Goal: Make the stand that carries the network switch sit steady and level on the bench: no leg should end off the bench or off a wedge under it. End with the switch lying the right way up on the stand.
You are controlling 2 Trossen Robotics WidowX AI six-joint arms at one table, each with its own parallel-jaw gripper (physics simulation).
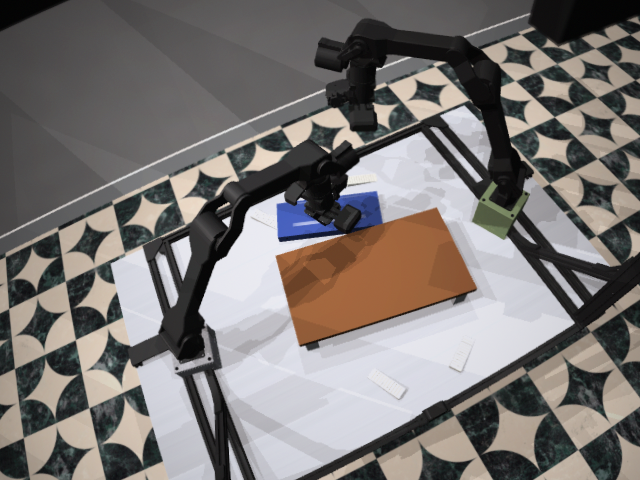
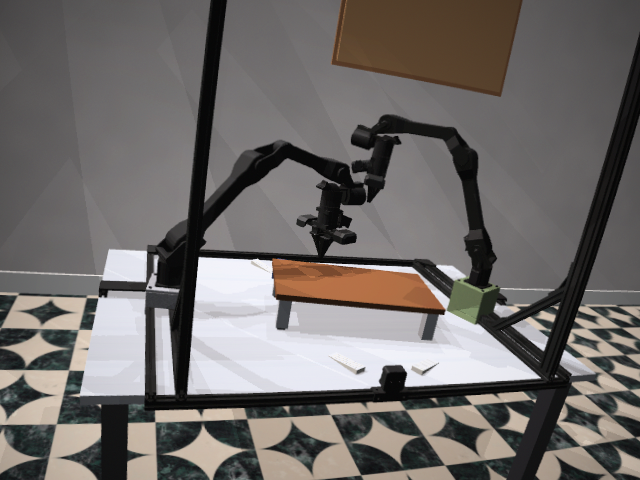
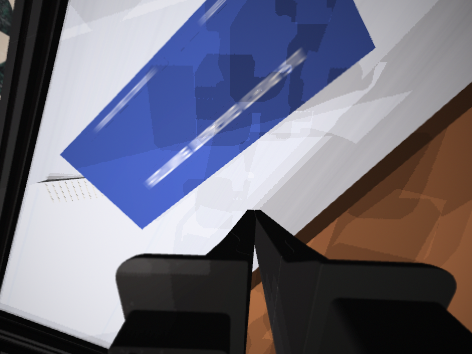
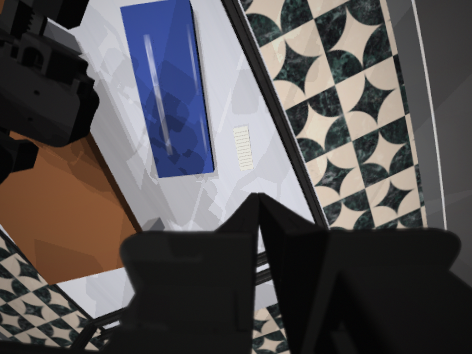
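Observation:
The brown stand stands on dark legs. Its two near legs show no wedge beneath; the tabletop hides most of the far legs. I cannot tell whether it is level. The blue switch lies on the bench behind the stand. Pale ridged wedges lie loose. My left gripper is shut and empty, above the gap between switch and stand. My right gripper is shut and empty, higher, toward the back.
A black frame runs around the white bench, with upright posts at left and right. A small black box sits on its front bar. The right arm stands on a green block. The two arms are close together above the back.

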